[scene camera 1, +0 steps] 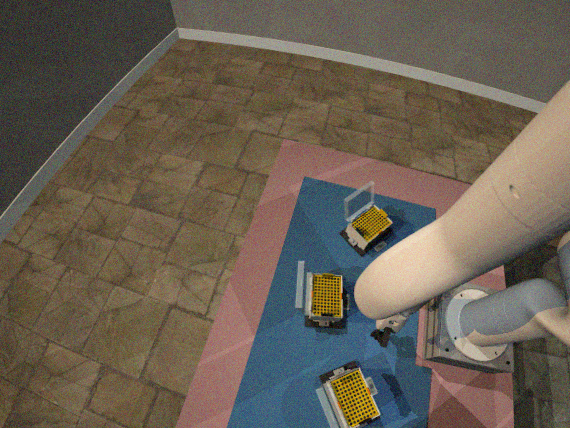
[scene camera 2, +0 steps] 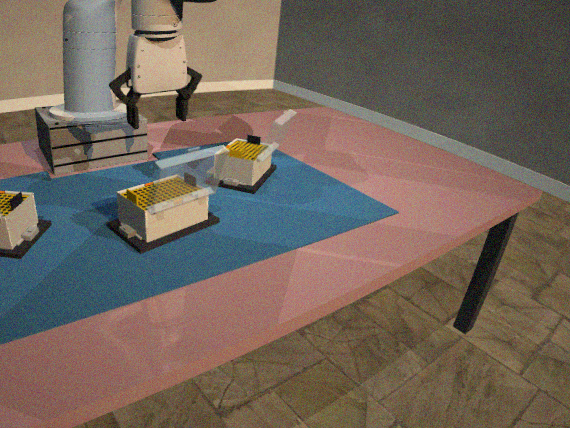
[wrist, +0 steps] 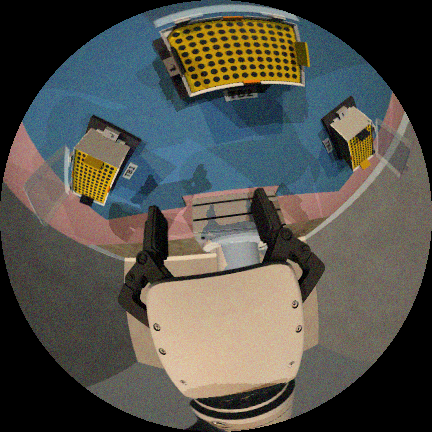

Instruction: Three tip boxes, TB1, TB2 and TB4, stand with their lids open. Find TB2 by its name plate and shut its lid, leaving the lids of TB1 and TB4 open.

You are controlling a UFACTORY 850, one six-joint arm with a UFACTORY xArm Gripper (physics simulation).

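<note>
TB2 [scene camera 1: 327,296] [scene camera 2: 172,215] [wrist: 235,55] is the middle white box with a yellow rack; its plate [wrist: 241,94] is foreshortened in the wrist view. Its clear lid [scene camera 1: 300,284] [scene camera 2: 187,159] [wrist: 225,13] stands open on the side away from the robot base. TB1 [scene camera 1: 355,397] [scene camera 2: 246,167] [wrist: 95,175], read by its plate [wrist: 130,170], has its lid [scene camera 2: 285,120] [wrist: 45,185] open. The third box, TB4 [scene camera 1: 371,225] [scene camera 2: 17,225] [wrist: 352,125], has its lid [scene camera 1: 359,189] [wrist: 393,149] open. My gripper [scene camera 1: 381,337] [scene camera 2: 158,121] [wrist: 206,204] is open and empty, above the mat on TB2's base side.
The robot base [scene camera 1: 434,345] [scene camera 2: 100,145] [wrist: 237,205] stands at the table's edge, beside the blue mat [scene camera 1: 290,345] [scene camera 2: 280,220] [wrist: 165,145]. The pink table [scene camera 1: 235,290] [scene camera 2: 345,265] surrounds the mat. My arm [scene camera 1: 425,270] passes over the table between TB4 and TB1.
</note>
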